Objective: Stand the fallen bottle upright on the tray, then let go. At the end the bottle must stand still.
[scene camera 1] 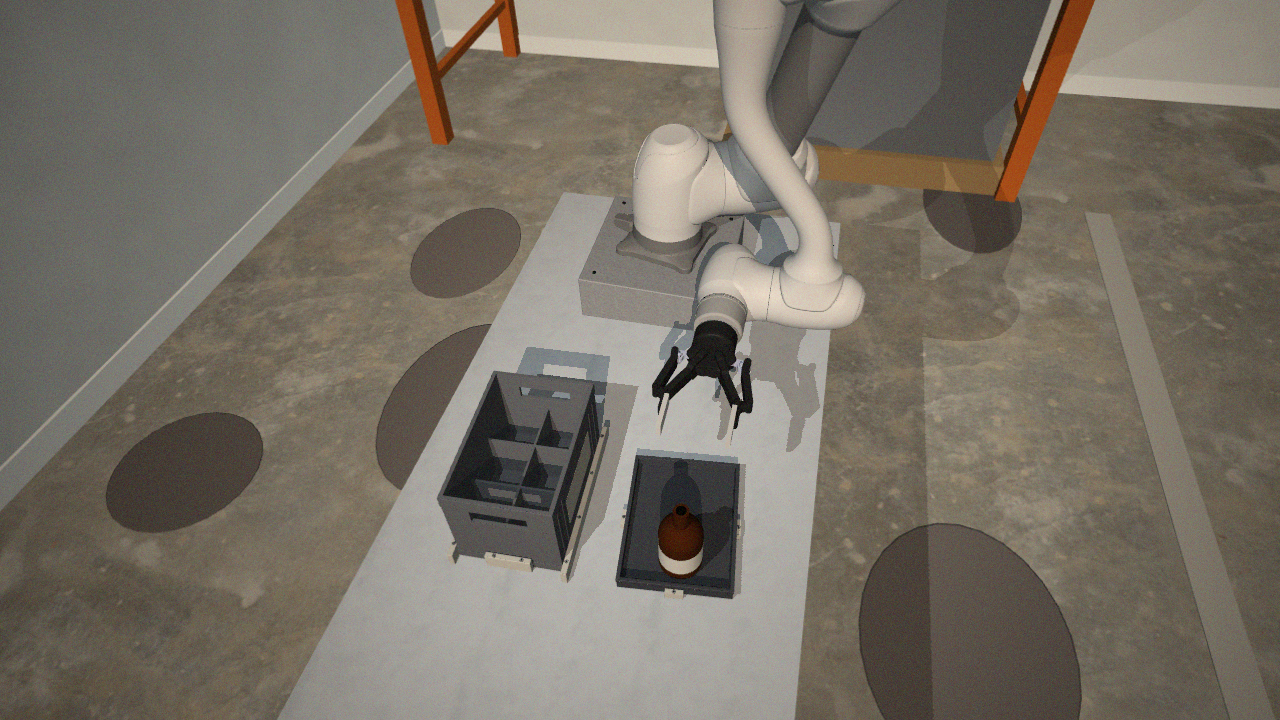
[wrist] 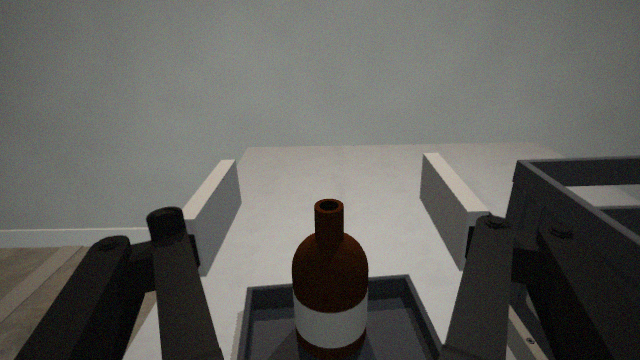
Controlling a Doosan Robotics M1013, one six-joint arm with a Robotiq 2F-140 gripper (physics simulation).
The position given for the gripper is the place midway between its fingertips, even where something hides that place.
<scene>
In view: the gripper (scene camera 1: 692, 436) and a brown bottle (scene camera 1: 680, 534).
The gripper also shows in the wrist view (wrist: 329, 179).
</scene>
